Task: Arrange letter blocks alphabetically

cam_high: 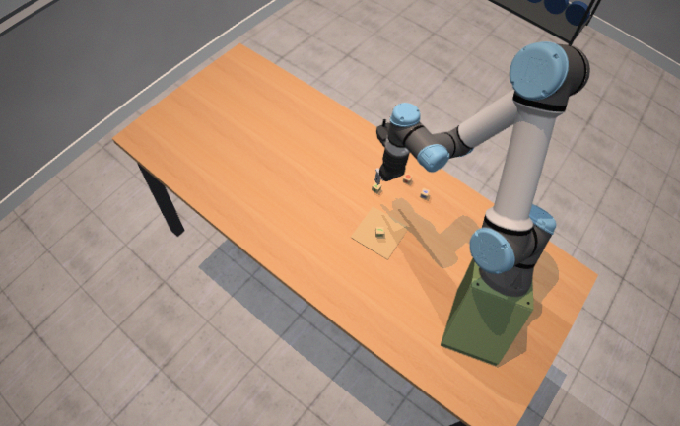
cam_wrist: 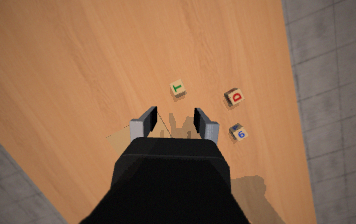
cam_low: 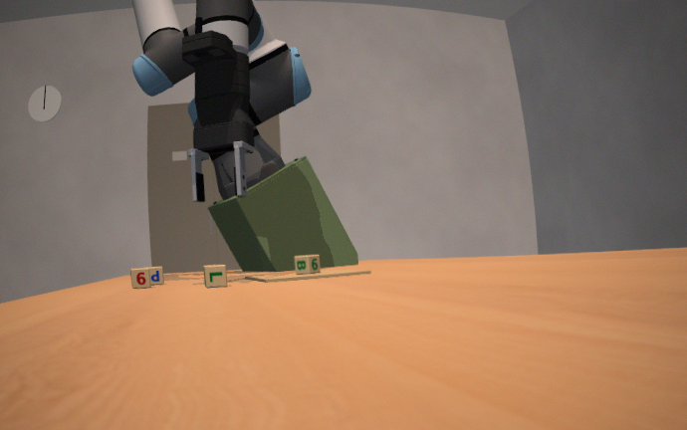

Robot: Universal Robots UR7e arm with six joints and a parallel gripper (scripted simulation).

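The thin tan mat lies 9 cm behind my hand, 11 cm to the left of it and 12 cm below it. The rest, counted from my hand: red D block: 2 cm behind, 12 cm to the right, 11 cm below; then blue-marked block: 10 cm behind, 11 cm to the right, 11 cm below.
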